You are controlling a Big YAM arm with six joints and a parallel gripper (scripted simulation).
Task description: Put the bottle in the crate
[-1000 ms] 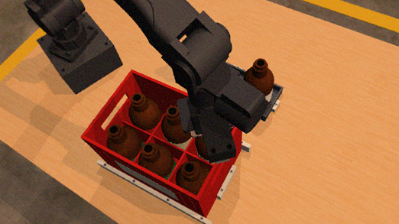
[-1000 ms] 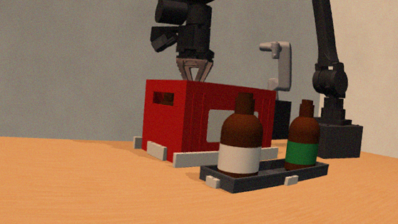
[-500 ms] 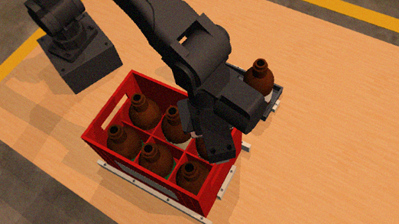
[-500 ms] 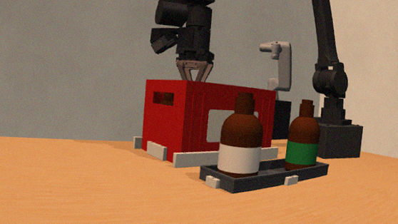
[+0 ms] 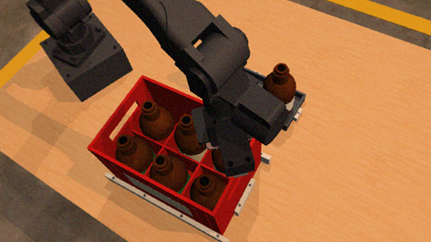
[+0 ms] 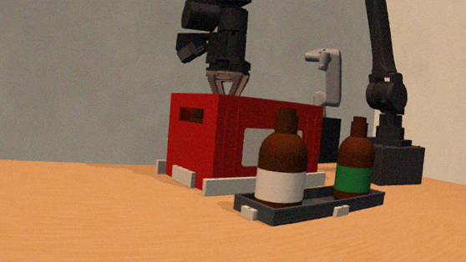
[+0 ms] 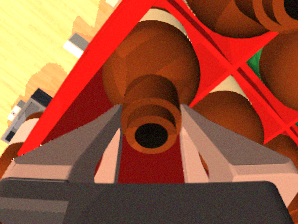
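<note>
My gripper is now 9 cm past the red crate, 7 cm above it and 4 cm to the left of it. Also, from my hand: dark tray: 20 cm to the left, 14 cm below, 6 cm behind.
</note>
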